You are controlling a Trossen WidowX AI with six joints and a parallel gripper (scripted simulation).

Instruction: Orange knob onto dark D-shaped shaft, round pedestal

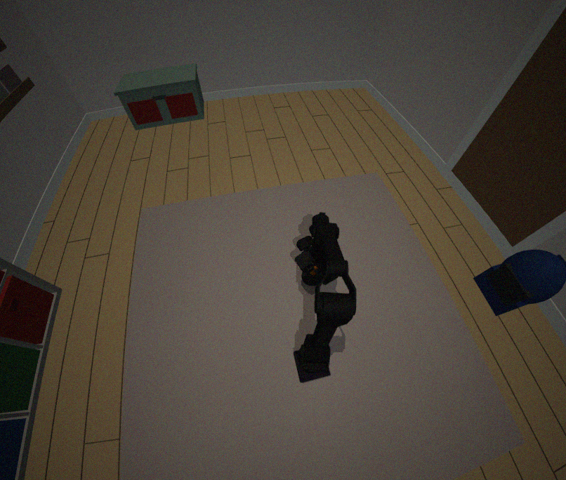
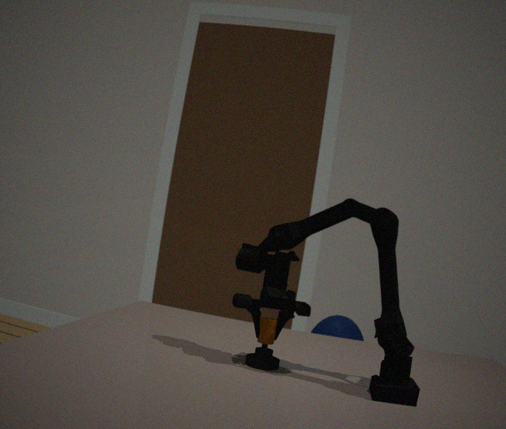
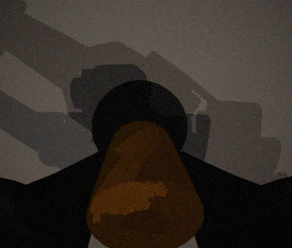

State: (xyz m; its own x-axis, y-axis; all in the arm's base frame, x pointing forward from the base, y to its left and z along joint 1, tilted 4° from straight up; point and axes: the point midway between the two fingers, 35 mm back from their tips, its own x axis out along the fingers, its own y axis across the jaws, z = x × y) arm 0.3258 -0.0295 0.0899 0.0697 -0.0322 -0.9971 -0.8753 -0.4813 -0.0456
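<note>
Now: the orange knob 2 cm above my gripper tip. From my gripper tip the other things lie so: dark round pedestal 4 cm below.
</note>
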